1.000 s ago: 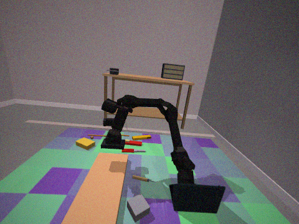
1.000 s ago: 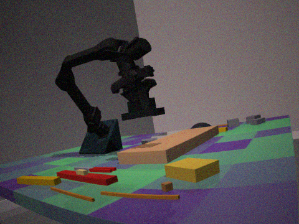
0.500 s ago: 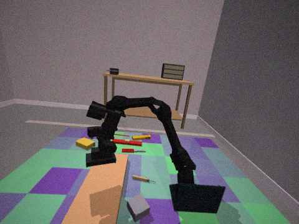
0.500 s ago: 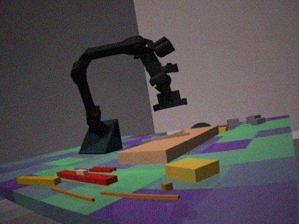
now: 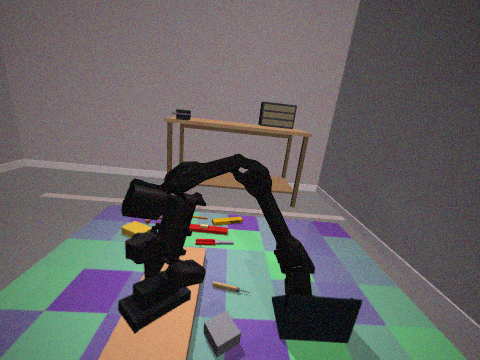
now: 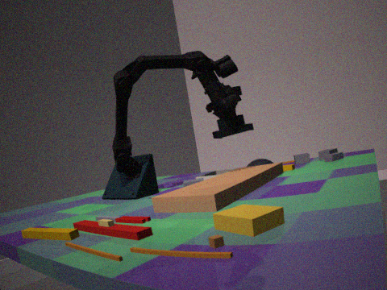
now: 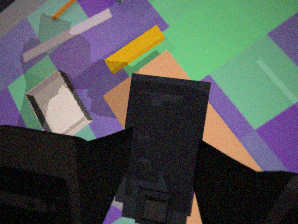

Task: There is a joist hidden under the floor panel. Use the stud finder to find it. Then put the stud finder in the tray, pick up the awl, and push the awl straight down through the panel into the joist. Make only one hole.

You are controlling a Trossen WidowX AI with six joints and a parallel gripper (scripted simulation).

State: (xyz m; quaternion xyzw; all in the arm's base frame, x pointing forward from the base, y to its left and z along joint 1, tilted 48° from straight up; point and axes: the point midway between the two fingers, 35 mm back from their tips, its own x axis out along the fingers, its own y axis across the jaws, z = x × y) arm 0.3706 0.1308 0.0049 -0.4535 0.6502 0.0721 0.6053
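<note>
The stud finder is 20 mm to the right of my gripper tip, 20 mm behind it and 20 mm above it. From my gripper tip the other things lie so: yellow block 530 mm to the right, 210 mm ahead, 180 mm below; then awl 210 mm to the right, 200 mm behind, 180 mm below.
</note>
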